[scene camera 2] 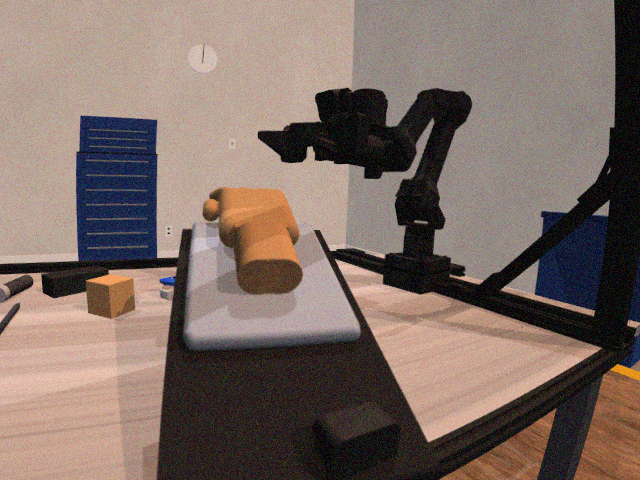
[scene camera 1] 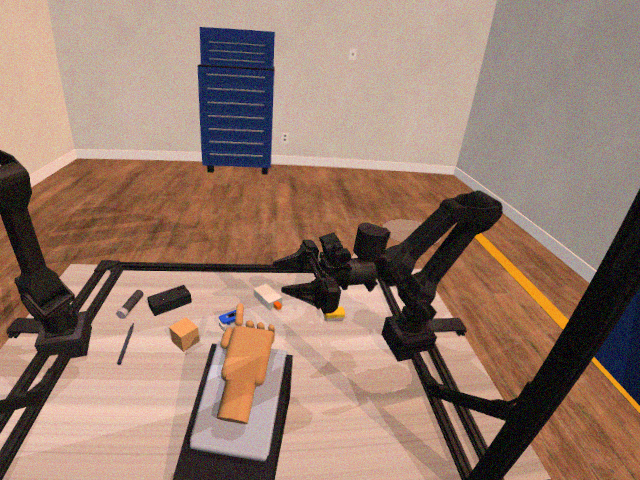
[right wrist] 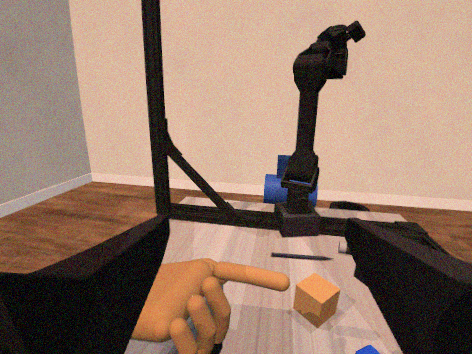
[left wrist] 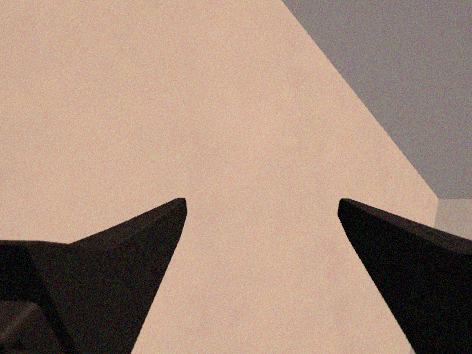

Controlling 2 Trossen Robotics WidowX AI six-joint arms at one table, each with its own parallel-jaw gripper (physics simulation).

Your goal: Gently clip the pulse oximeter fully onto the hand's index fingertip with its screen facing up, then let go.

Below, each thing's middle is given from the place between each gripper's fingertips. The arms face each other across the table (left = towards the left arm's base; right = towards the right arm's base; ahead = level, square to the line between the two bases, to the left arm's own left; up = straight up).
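My right hand is 1 cm past the index finger (right wrist: 246, 274) and 8 cm to the right of it, and it's 9 cm above it. Counting from that same right hand, there's the orange cube (scene camera 2: 110, 296), which is 9 cm ahead, 23 cm to the left and 24 cm below, and the black block (scene camera 2: 57, 284), which is 23 cm ahead, 30 cm to the left and 25 cm below.
From my left hand, you'd find the black block 30 mm ahead, 660 mm to the right and 600 mm below. The index finger is 210 mm behind my left hand, 880 mm to the right of it and 440 mm below it, while the orange cube is 120 mm behind that hand, 730 mm to the right and 590 mm below.
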